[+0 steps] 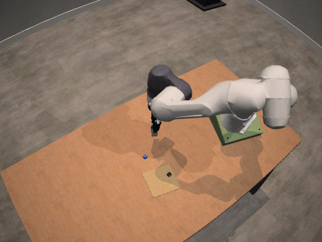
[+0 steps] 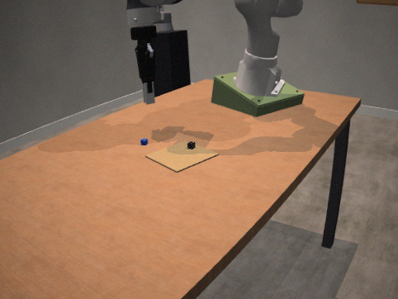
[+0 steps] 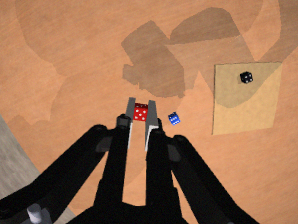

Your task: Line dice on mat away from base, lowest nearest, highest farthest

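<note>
Now: hand 9 cm short of the tan mat, 18 cm to the right of it and 13 cm above it. Round my hand: red die (3 cm below); blue die (7 cm ahead, 4 cm to the left, 13 cm below); black die (4 cm ahead, 18 cm to the left, 12 cm below).
</note>
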